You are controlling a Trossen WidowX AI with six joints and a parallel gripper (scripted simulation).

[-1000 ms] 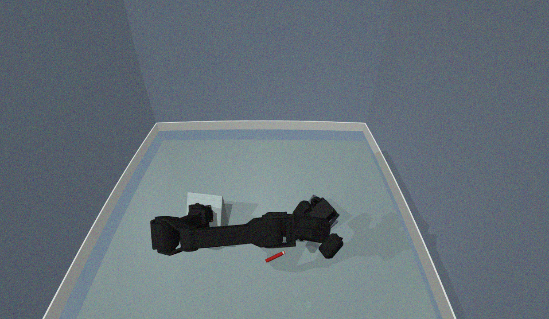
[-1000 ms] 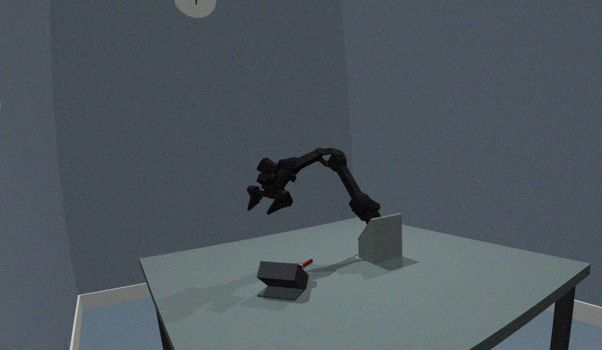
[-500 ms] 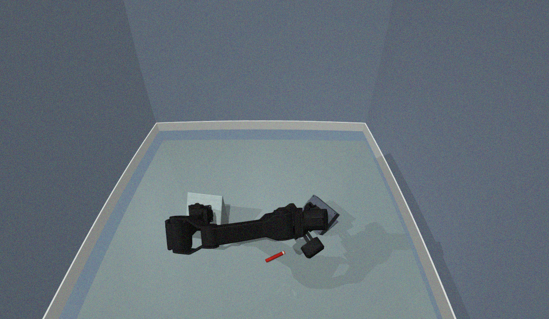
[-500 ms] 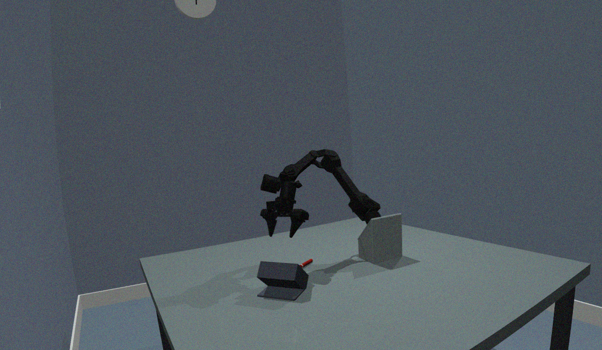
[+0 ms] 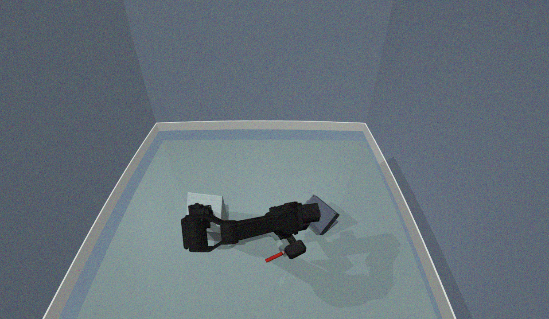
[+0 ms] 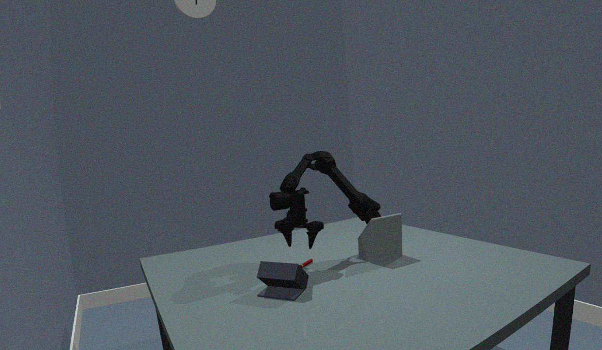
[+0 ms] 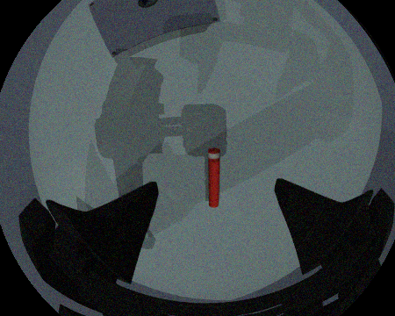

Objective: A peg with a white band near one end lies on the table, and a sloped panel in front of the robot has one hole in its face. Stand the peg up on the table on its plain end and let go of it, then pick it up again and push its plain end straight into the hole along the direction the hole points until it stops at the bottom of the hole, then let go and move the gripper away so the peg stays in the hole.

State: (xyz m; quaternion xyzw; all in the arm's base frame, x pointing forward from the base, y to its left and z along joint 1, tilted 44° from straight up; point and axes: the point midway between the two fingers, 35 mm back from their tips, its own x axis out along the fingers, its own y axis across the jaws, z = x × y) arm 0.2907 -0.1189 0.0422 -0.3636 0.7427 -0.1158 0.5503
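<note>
My gripper tip is 70 mm above the peg, 20 mm past it and 10 mm to the left of it. Also, from my gripper tip: panel (160 mm ahead, 140 mm to the left, 30 mm below).
</note>
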